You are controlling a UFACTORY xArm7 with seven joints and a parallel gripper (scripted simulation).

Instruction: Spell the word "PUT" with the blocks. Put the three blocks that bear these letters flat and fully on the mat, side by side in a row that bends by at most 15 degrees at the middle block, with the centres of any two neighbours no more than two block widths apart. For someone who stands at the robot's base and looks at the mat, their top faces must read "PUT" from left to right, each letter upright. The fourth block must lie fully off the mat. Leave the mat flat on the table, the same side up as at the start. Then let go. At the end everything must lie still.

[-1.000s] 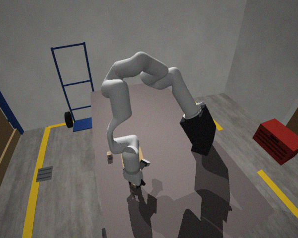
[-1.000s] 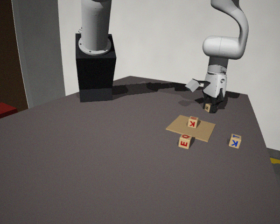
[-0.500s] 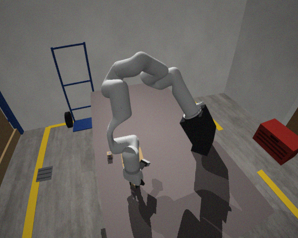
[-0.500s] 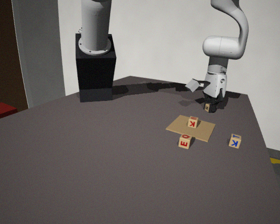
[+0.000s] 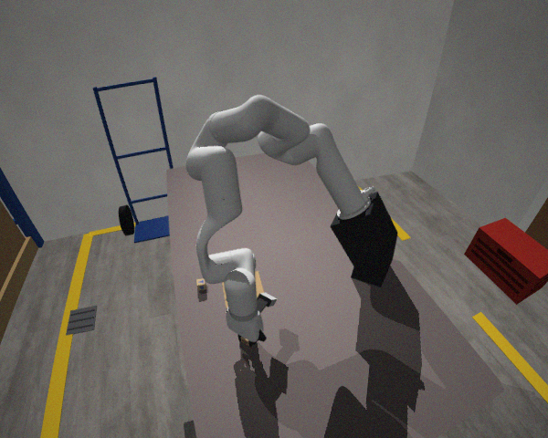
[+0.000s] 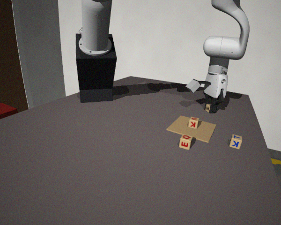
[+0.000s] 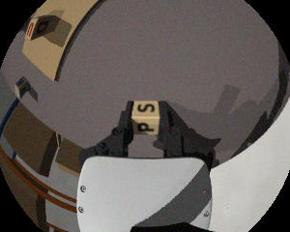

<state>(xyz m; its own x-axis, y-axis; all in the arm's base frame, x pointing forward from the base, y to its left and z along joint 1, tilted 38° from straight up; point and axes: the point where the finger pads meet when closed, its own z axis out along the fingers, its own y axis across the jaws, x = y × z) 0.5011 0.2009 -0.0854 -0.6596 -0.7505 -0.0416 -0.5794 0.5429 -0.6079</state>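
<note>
Now: hand 3 cm past the tan mat, 20 cm to the left of it and 2 cm above it.
</note>
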